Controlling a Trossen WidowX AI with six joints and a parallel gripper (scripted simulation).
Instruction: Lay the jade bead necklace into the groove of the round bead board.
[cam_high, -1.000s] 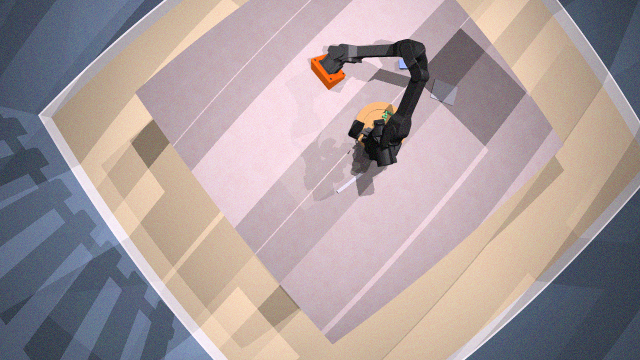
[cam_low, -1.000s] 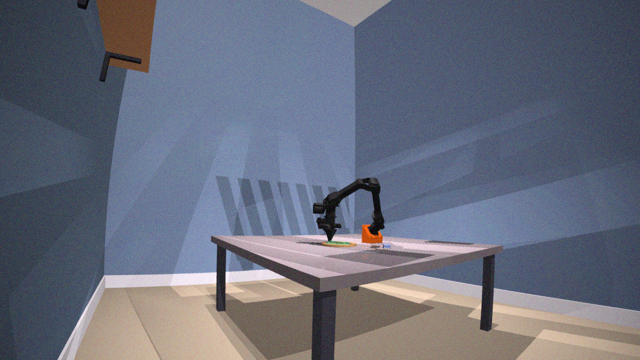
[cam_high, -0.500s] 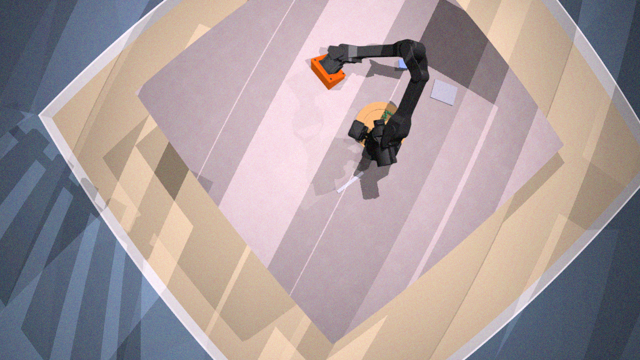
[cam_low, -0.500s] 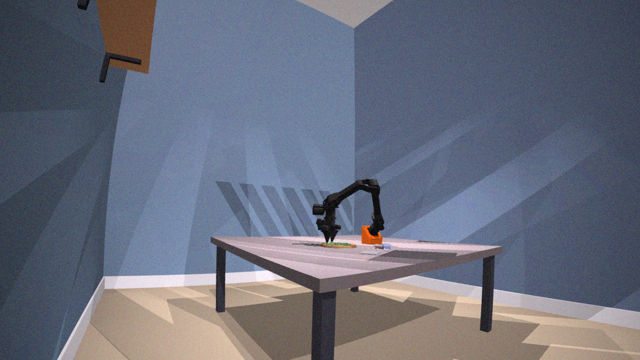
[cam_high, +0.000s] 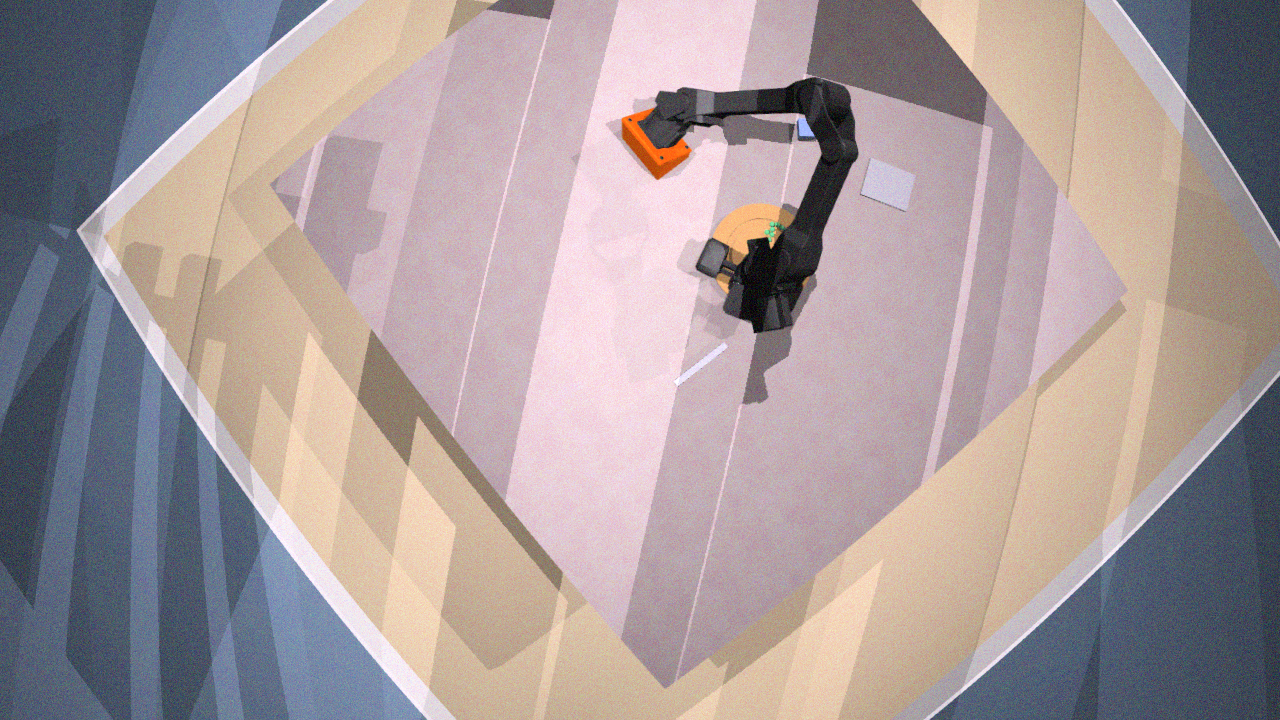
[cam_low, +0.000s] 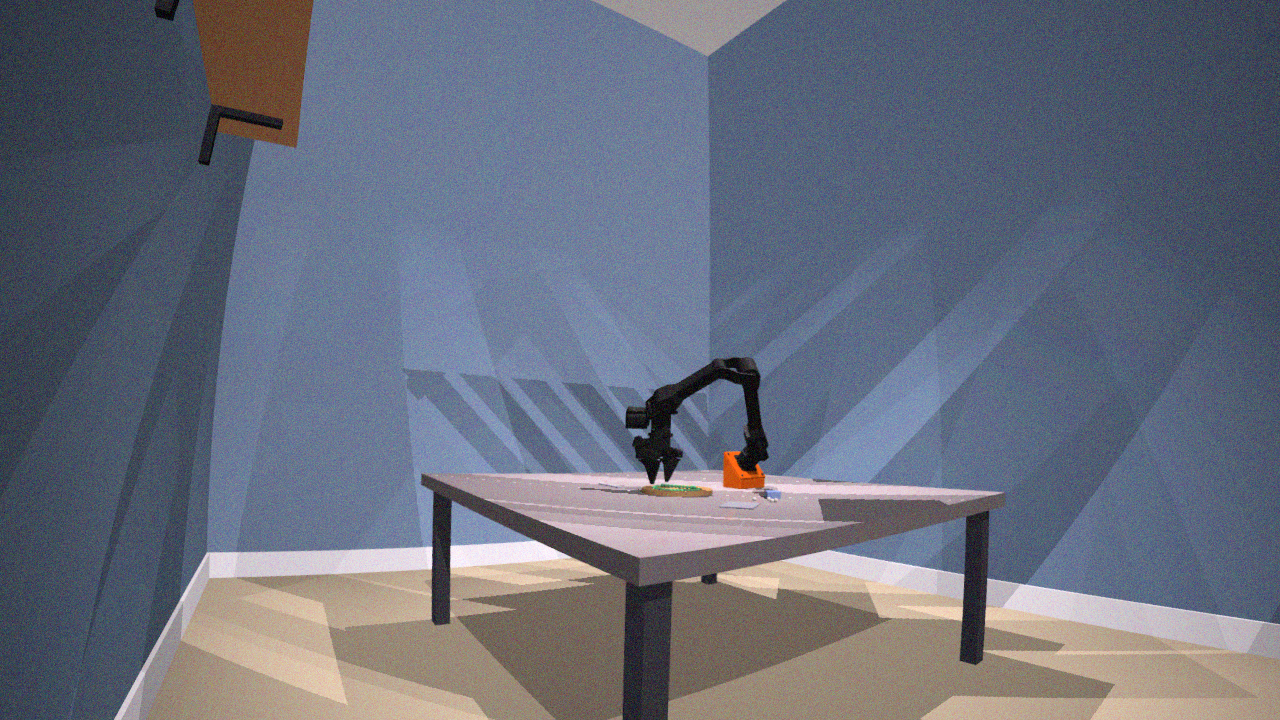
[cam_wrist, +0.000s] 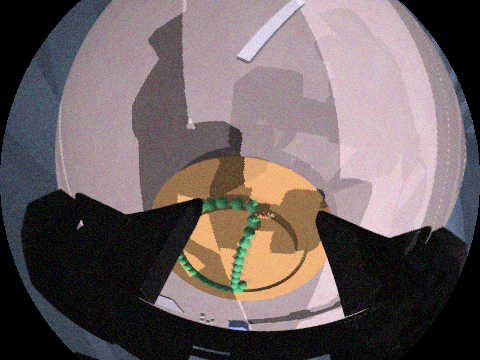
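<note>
The round tan bead board lies 60 mm to the left of my gripper tip, 20 mm behind it and 10 mm below it. The rest, counted from my gripper tip: white strip: 150 mm to the right, 80 mm ahead, 20 mm below; then pale square sheet: 360 mm to the left, 20 mm below; then blue cube: 290 mm to the left, 180 mm behind, 10 mm below.
</note>
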